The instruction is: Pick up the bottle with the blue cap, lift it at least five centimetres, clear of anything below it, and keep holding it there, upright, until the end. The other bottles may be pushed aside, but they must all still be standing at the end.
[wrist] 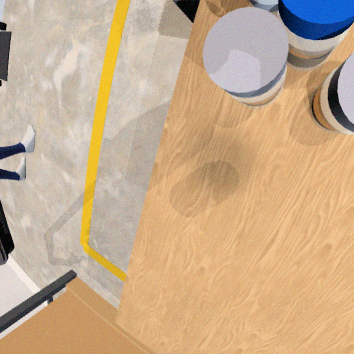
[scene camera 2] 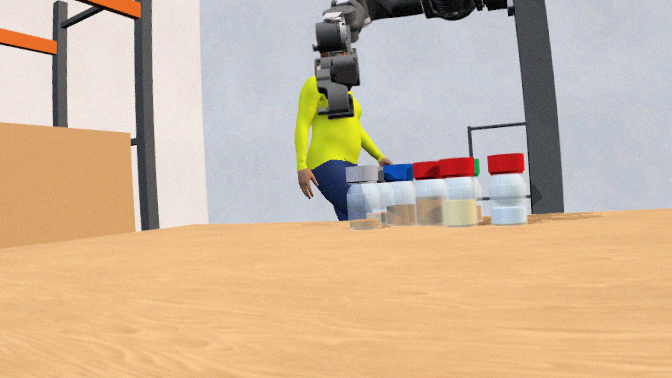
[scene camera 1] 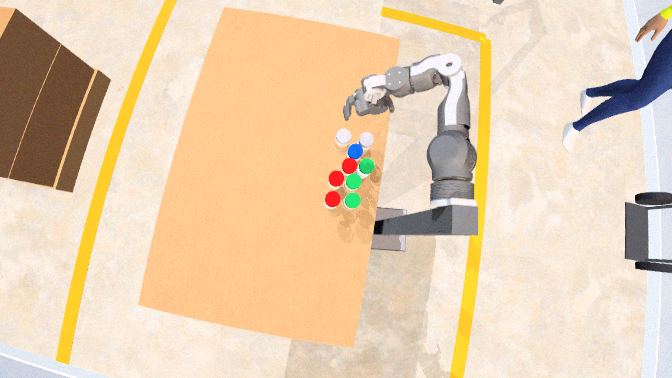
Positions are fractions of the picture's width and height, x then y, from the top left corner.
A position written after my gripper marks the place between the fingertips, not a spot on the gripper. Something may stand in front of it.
Observation:
In view: my gripper (scene camera 2: 0.50, 0.31), a grey-capped bottle (scene camera 2: 0.54, 0.52) and a grey-capped bottle (wrist: 0.69, 0.16).

